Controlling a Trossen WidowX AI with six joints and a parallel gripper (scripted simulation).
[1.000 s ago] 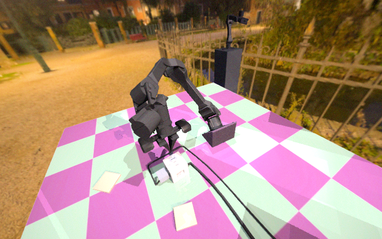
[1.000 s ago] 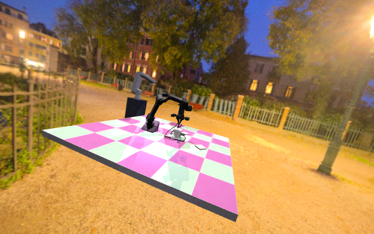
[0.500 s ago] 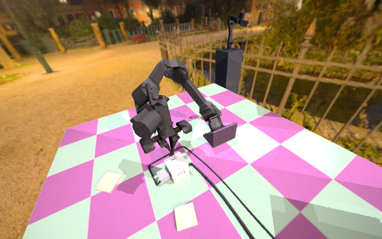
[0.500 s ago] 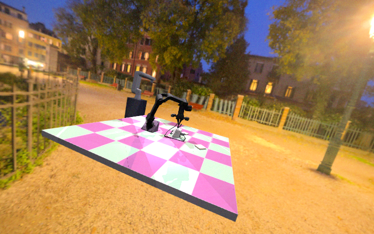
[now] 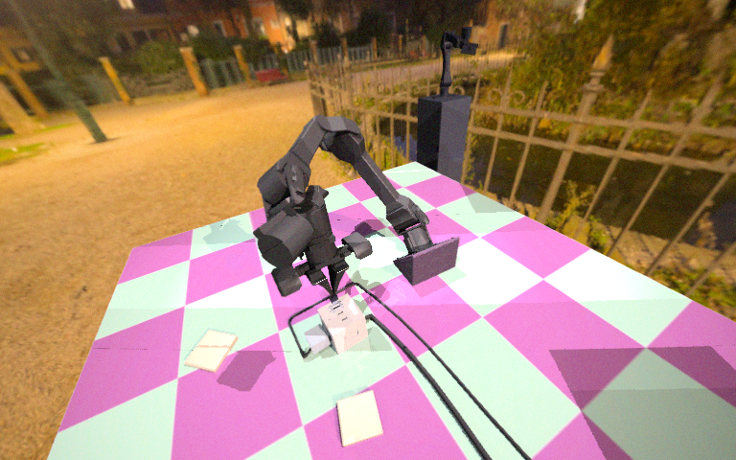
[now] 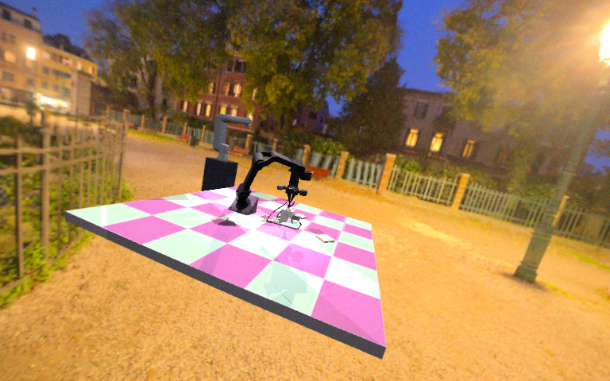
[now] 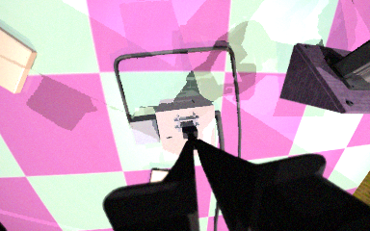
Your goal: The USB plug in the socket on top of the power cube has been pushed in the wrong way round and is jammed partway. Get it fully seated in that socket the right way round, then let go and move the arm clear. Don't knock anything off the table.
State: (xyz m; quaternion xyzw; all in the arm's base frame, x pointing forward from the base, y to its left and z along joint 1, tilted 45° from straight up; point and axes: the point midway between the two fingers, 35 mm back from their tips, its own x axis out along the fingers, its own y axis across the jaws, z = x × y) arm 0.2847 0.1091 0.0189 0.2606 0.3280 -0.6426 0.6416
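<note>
Now: gripper tip 2 cm above the dark USB plug.
</note>
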